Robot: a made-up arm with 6 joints. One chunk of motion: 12 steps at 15 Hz.
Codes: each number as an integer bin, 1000 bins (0 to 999) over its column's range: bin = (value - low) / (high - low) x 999, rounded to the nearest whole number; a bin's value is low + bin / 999 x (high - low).
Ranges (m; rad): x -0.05..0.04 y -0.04..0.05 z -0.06..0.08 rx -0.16..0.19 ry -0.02..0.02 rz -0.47..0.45
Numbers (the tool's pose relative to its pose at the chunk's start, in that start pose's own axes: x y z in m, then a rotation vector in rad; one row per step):
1: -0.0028 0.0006 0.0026 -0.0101 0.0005 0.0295
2: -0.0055 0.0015 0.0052 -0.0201 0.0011 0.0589
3: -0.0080 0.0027 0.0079 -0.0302 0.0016 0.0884
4: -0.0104 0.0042 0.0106 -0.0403 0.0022 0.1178
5: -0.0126 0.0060 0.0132 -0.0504 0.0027 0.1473
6: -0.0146 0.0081 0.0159 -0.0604 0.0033 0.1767
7: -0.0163 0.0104 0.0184 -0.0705 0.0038 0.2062
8: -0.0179 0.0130 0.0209 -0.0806 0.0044 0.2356
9: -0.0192 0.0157 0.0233 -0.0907 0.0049 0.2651
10: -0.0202 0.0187 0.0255 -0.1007 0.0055 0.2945
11: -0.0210 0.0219 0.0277 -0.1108 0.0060 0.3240
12: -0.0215 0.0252 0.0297 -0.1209 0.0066 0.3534
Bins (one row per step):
1: 524 451 447 428 512 542
2: 494 461 465 399 527 574
3: 466 474 485 370 539 606
4: 440 491 504 342 554 638
5: 415 511 522 313 567 670
6: 393 534 542 284 582 702
7: 374 559 559 255 594 734
8: 356 588 577 227 609 766
9: 342 618 594 198 622 798
10: 331 652 610 169 637 830
11: 322 687 626 140 649 862
12: 316 724 640 112 664 894

